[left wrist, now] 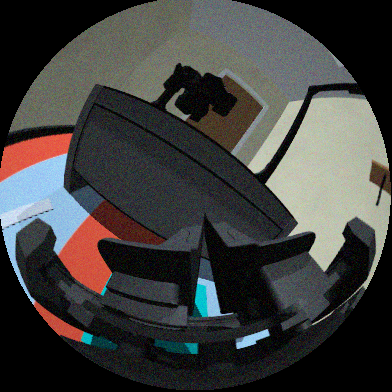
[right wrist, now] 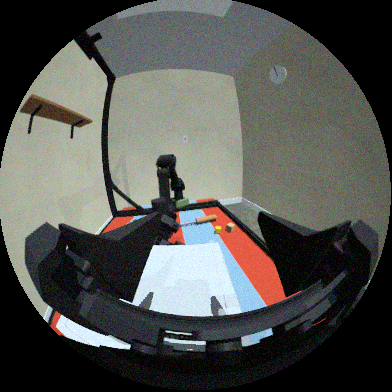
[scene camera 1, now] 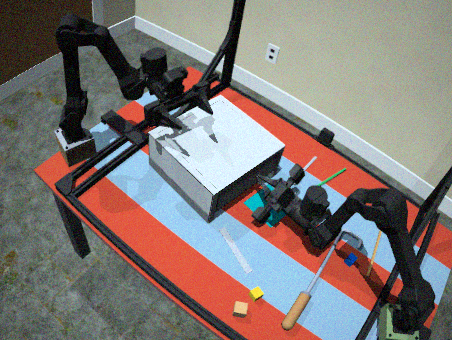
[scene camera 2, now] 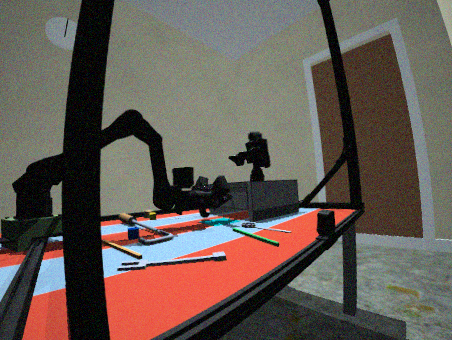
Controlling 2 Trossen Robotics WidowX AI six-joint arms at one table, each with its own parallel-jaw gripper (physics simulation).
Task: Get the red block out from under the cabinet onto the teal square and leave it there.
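Pixels of known places: left gripper, between the fingertips: (left wrist: 202, 216) (scene camera 1: 256, 175) (scene camera 2: 231, 196); right gripper, between the fingertips: (left wrist: 197, 69) (right wrist: 210, 217) (scene camera 1: 197, 120) (scene camera 2: 233, 155); left arm's base, origin of its link: (right wrist: 178, 197) (scene camera 1: 403, 322) (scene camera 2: 33, 217); right arm's base, origin of its link: (scene camera 1: 73, 134).
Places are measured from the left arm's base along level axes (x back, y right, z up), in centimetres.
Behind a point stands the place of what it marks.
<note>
The cabinet (scene camera 1: 240, 135) @(z 7.0, x -52.6, y 44.0 cm) (scene camera 2: 274, 200) @(z -0.3, x -48.9, y 51.0 cm) (left wrist: 165, 165) @(z 3.6, x -48.3, y 31.7 cm) (right wrist: 187, 265) @(z 7.1, x -56.6, y 30.9 cm) is a low box with a white top and a dark front in shade; a low gap shows beneath the front. The teal square (scene camera 1: 254, 200) @(z -6.4, x -44.3, y 33.1 cm) (scene camera 2: 218, 221) @(z -6.4, x -39.8, y 32.3 cm) (left wrist: 201, 300) @(z -6.4, x -39.5, y 38.4 cm) lies before that front, partly covered by the left gripper. My left gripper (scene camera 1: 261, 178) @(z 1.7, x -45.6, y 35.6 cm) (left wrist: 202, 216) @(z 1.7, x -45.6, y 35.6 cm) is shut and empty, its fingertips together close to the cabinet front, above the square. My right gripper (scene camera 1: 198, 120) @(z 20.1, x -63.2, y 31.9 cm) (right wrist: 210, 217) @(z 20.1, x -63.2, y 31.9 cm) is open and empty above the far end of the cabinet top. The red block does not show in any view.
A wooden-handled tool (scene camera 1: 297, 310) @(z -3.1, x -28.7, y 0.3 cm), a blue block (scene camera 1: 350, 259) @(z -4.0, x -14.7, y 18.6 cm) (scene camera 2: 133, 232) @(z -4.8, x -13.3, y 20.2 cm) and an orange stick (scene camera 1: 373, 254) @(z -5.9, x -6.4, y 22.9 cm) lie near the left arm's base. A green stick (scene camera 1: 332, 177) @(z -5.9, x -20.7, y 48.9 cm) (scene camera 2: 256, 237) @(z -6.0, x -20.0, y 49.4 cm), a wrench (scene camera 2: 175, 261) @(z -6.0, x -3.8, y 39.3 cm), a white strip (scene camera 1: 235, 250) @(z -6.3, x -46.7, y 15.4 cm), and yellow (scene camera 1: 256, 293) @(z -3.9, x -39.4, y 3.1 cm) and tan (scene camera 1: 240, 309) @(z -3.5, x -42.6, y -2.2 cm) blocks lie around.
</note>
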